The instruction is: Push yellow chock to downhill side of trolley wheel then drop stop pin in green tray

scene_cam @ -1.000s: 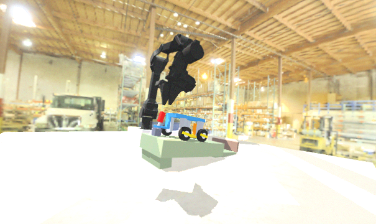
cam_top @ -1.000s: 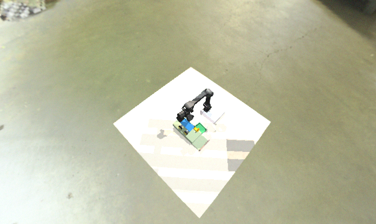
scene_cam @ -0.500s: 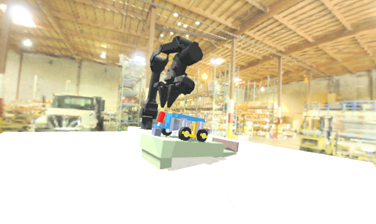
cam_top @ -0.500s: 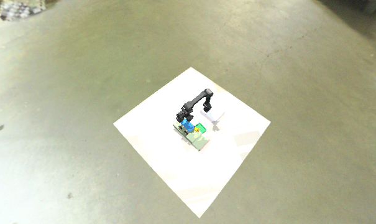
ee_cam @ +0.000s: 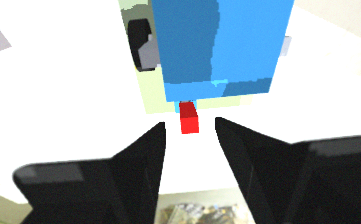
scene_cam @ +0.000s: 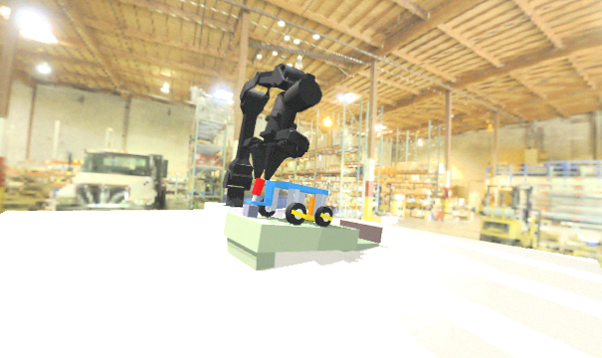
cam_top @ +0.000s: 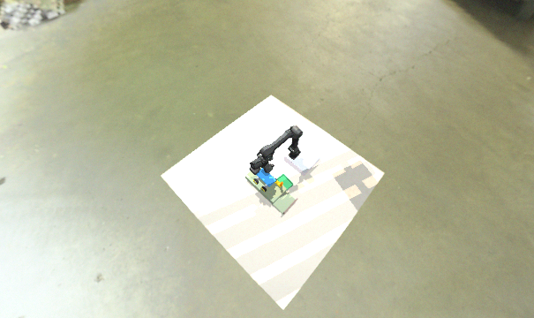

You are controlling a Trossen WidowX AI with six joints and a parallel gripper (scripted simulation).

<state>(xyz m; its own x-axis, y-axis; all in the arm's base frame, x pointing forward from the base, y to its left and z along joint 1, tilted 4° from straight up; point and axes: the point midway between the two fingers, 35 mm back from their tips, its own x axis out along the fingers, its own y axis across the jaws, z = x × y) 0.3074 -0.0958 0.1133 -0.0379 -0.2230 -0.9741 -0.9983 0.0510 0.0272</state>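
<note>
Now: gripper tip 4 cm above the red-headed stop pin and 1 cm to the left of it. Round my gripper tip: blue trolley 8 cm to the left, 5 cm below, 2 cm ahead; then pale green ramp 12 cm below, 9 cm to the left, 2 cm ahead; then yellow chock 17 cm to the left, 8 cm below, 3 cm behind.
</note>
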